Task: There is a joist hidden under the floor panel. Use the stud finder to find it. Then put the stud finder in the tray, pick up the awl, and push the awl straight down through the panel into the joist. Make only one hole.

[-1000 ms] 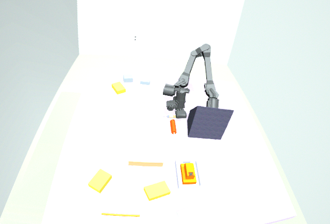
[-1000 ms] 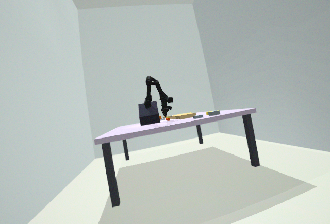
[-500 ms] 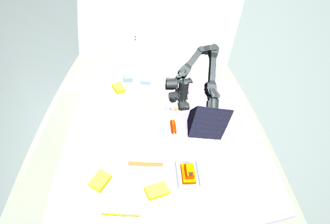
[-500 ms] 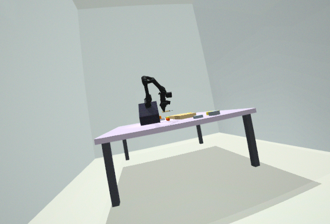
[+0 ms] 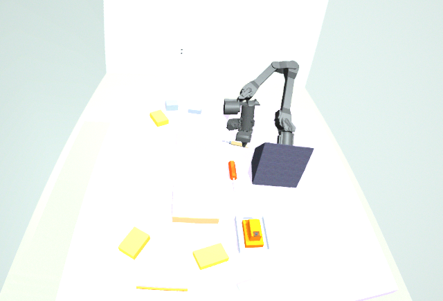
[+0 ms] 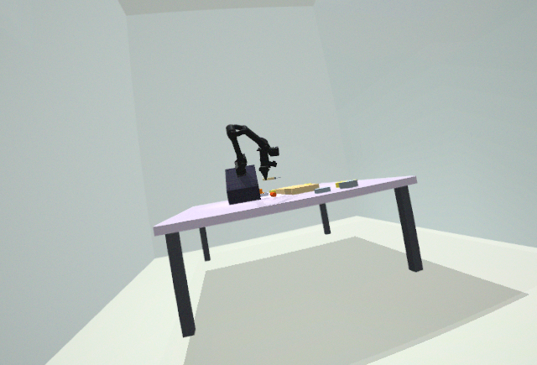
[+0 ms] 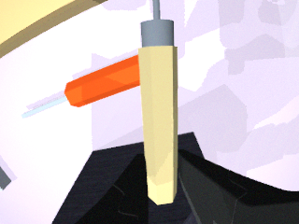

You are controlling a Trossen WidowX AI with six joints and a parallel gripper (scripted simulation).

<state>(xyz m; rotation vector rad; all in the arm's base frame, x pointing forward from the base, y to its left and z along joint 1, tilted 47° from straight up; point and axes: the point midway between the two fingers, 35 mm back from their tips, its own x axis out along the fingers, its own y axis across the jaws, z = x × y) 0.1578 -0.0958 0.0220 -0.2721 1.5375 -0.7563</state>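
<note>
The awl lies 50 mm ahead of my gripper tip and 10 mm to the right of it. The rest, counted from my gripper tip: pale tray (390 mm to the left, 110 mm below, 20 mm behind); orange-handled tool (110 mm to the left, 110 mm below, 30 mm ahead); orange stud finder (410 mm to the left, 80 mm below, 20 mm behind).
</note>
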